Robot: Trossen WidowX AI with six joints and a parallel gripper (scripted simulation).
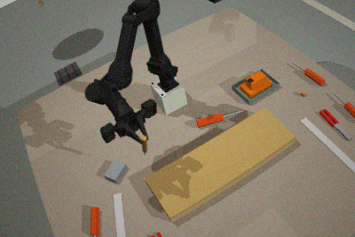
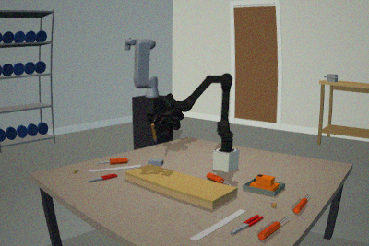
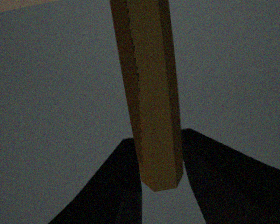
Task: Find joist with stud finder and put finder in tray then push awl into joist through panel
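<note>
Right now the awl is 2 cm behind my gripper tip and 6 cm below it. Round my gripper tip: orange stud finder (11 cm behind, 54 cm to the left, 19 cm below); then grey-green tray (11 cm behind, 55 cm to the left, 23 cm below); then grey block (14 cm behind, 11 cm to the right, 23 cm below).
</note>
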